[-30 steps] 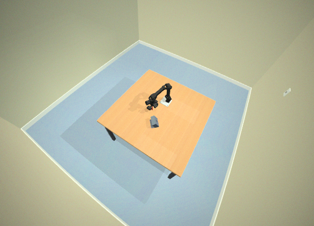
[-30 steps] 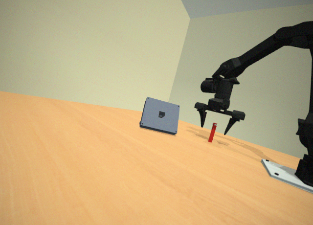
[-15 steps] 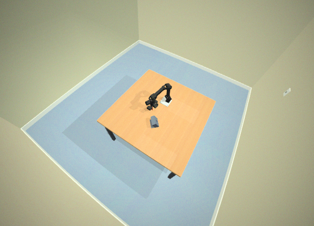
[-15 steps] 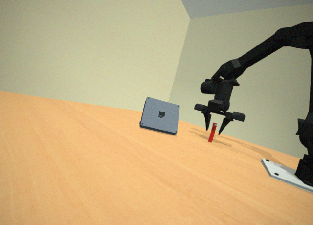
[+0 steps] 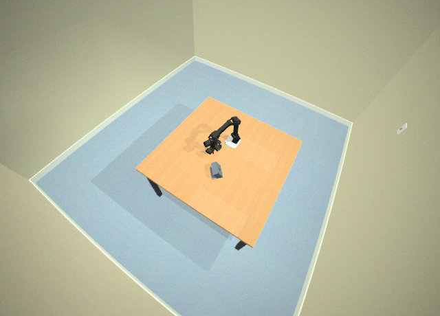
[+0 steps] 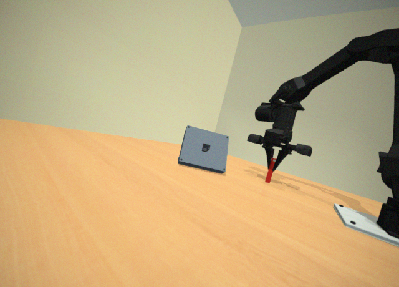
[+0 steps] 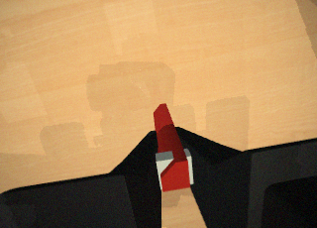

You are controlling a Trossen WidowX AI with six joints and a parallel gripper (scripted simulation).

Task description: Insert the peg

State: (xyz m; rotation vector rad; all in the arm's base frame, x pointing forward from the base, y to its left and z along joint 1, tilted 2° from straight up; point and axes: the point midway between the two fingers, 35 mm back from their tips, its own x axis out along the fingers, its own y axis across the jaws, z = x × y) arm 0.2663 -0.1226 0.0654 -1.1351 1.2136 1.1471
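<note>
Right now my gripper tip is 170 mm short of the grey sloped panel, 150 mm to the right of it and 10 mm below it. Also, from my gripper tip: red square peg (20 mm above).
</note>
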